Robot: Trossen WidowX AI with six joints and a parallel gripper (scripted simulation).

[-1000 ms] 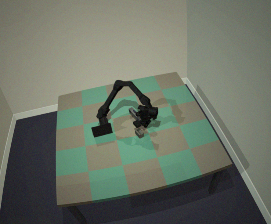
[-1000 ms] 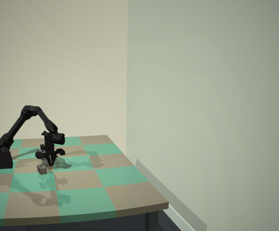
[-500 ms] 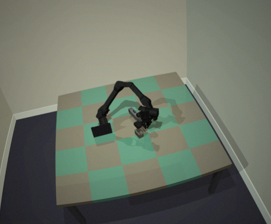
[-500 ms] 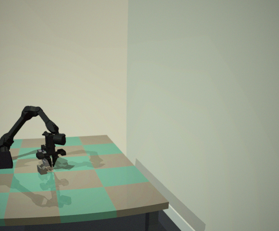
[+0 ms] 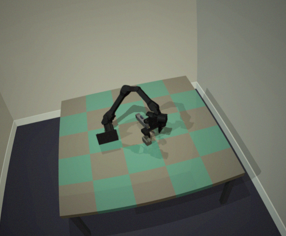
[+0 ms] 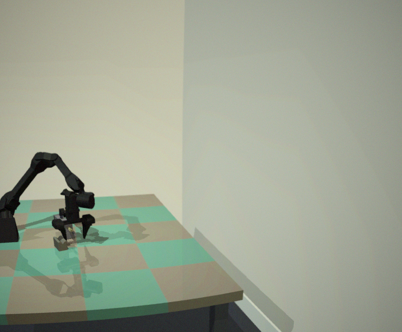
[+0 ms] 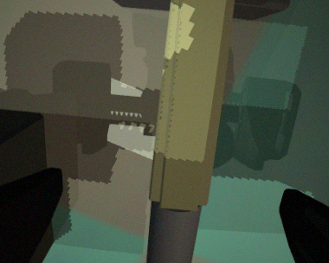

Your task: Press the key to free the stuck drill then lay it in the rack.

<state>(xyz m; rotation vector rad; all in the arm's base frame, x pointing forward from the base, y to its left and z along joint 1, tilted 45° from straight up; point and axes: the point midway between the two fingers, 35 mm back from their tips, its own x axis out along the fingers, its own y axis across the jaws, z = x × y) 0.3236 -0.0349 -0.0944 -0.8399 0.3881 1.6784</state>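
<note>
Now: the drill 50 mm to the left of my gripper tip, 30 mm above it and 20 mm behind it. Also, from my gripper tip: rack 70 mm behind, 40 mm to the right.
</note>
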